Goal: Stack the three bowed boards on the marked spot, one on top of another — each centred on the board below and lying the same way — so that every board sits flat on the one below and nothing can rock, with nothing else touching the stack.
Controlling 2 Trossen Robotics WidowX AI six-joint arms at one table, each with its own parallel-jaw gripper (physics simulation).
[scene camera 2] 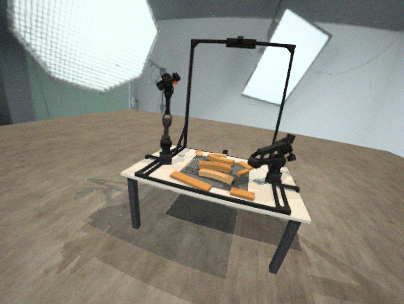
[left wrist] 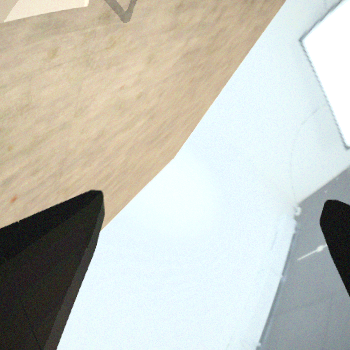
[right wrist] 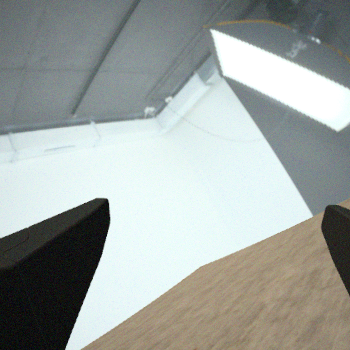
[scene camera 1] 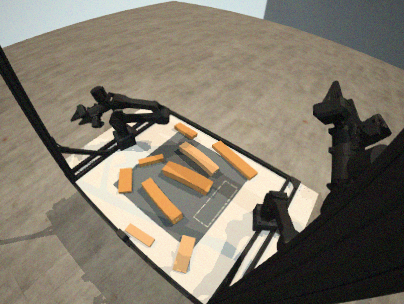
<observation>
One and the same spot on a marked spot: (scene camera 1: pixel 203 211) is (scene camera 2: pixel 198 162).
</observation>
